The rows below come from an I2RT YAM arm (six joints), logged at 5 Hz.
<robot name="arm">
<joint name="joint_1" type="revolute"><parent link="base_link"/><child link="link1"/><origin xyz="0.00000 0.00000 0.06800" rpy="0.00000 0.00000 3.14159"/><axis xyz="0 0 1"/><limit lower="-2.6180" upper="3.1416"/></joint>
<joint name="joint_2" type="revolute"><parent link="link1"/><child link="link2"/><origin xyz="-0.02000 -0.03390 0.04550" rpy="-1.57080 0.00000 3.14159"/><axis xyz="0 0 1"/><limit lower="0.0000" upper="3.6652"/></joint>
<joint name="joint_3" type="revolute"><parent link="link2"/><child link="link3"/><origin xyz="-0.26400 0.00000 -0.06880" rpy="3.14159 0.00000 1.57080"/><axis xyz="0 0 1"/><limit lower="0.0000" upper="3.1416"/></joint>
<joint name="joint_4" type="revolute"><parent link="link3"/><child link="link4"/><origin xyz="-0.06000 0.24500 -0.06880" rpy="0.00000 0.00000 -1.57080"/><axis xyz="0 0 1"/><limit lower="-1.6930" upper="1.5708"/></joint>
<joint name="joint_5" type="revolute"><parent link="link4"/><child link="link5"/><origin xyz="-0.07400 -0.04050 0.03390" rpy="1.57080 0.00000 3.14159"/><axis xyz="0 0 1"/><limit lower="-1.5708" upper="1.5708"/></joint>
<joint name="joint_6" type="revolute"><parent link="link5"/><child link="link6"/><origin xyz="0.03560 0.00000 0.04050" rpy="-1.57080 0.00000 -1.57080"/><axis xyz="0 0 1"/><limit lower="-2.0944" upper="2.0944"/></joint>
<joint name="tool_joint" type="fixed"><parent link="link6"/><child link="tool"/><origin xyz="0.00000 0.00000 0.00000" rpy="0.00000 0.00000 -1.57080"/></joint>
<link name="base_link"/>
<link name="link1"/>
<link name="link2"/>
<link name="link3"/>
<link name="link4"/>
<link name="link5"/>
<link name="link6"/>
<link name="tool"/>
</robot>
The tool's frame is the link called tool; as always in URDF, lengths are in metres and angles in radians.
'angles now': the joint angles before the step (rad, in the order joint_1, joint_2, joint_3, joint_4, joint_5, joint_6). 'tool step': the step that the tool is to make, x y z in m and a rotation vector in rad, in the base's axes. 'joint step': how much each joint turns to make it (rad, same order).
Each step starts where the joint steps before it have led.
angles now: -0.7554 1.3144 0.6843 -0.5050 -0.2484 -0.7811
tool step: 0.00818 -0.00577 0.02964 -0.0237 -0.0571 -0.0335
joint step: 0.0056 -0.0249 0.0924 -0.0481 -0.0017 0.0461
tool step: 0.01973 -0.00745 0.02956 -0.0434 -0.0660 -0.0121
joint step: 0.0322 0.0250 0.1180 -0.0040 0.0129 0.0454
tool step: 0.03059 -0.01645 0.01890 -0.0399 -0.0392 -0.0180
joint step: 0.0299 0.1042 0.1422 0.0257 0.0322 0.0367
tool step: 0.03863 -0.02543 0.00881 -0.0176 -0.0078 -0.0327
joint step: 0.0182 0.1650 0.1825 0.0060 0.0385 0.0350
